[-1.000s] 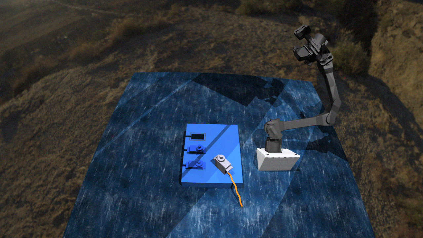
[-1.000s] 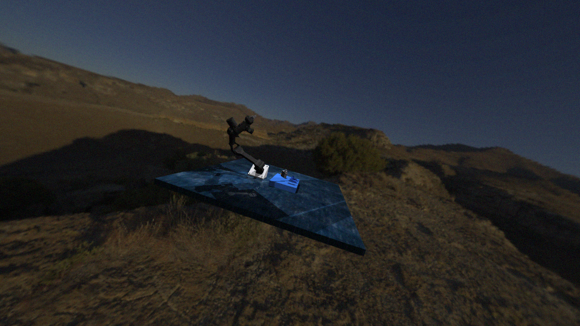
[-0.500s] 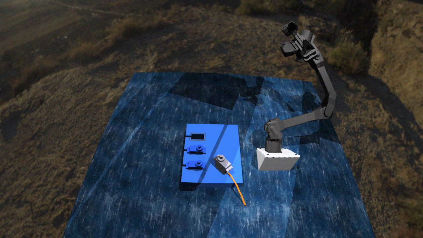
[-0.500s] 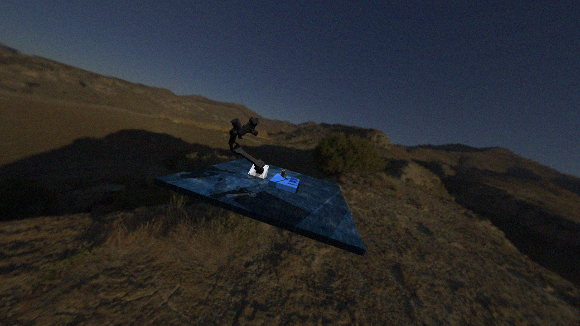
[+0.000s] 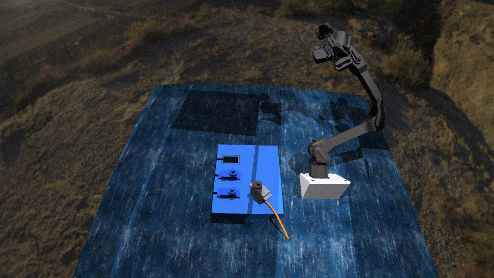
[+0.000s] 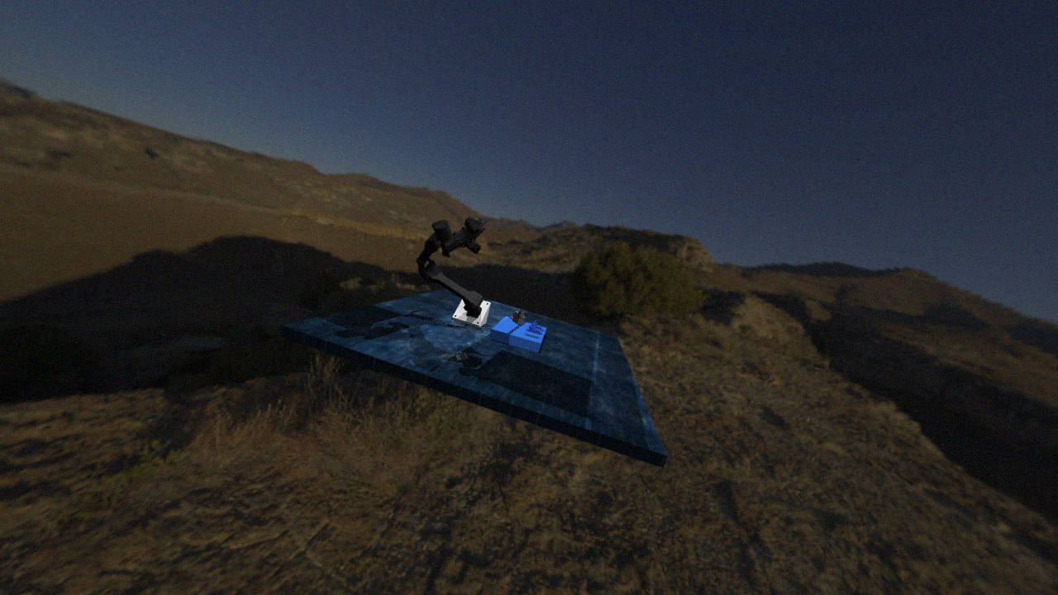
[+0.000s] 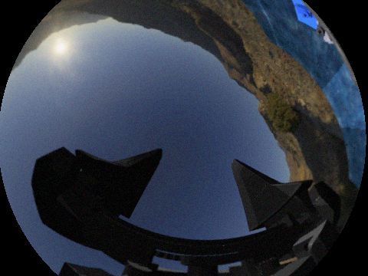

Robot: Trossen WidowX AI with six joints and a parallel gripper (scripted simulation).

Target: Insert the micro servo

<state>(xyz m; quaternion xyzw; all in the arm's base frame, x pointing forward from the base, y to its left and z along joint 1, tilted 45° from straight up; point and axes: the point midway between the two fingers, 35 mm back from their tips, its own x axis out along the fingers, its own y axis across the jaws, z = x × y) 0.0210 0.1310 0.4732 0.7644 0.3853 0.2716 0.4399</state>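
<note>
My gripper tip is 49 cm above the blue deck, 22 cm to the right of it and 19 cm short of it.
</note>
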